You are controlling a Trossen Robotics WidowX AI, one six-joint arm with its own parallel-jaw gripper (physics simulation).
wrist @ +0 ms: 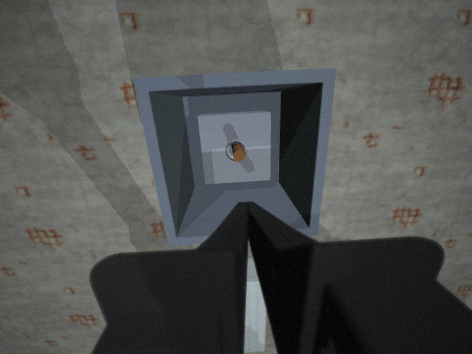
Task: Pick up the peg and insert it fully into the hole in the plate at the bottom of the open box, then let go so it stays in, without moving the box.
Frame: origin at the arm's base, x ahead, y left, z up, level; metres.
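Seen in the pictures: gripper, fingertip midpoint: [245, 209].
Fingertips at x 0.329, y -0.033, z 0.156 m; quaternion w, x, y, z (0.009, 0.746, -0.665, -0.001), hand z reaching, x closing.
Offsets run from my fingertips to a thing's top centre. "pt": to the spot under its first point. Level surfaces: height alone.
An orange-brown peg {dx +0.000, dy -0.004, dz -0.122 m} [239, 152] stands upright in the ringed hole of the pale square plate {dx +0.000, dy -0.002, dz -0.149 m} [255, 125] at the bottom of the open box. Part of the peg stands up above the plate; how deep it sits cannot be told. The blue-grey box {pt dx +0.041, dy -0.075, dz -0.072 m} [327, 130] is in the upper middle of the view, its open top towards the camera. My gripper [245, 209] is shut and empty. Its tips are above the box near its lower side in the view, apart from the peg, and the fingers hide part of the box's near rim.
The box stands on a grey surface {dz -0.210 m} [390, 185] with orange-red marks. Its four walls rise around the plate. A pale strip [255, 310] shows between the dark fingers below the box. Shadows cross the surface at the left.
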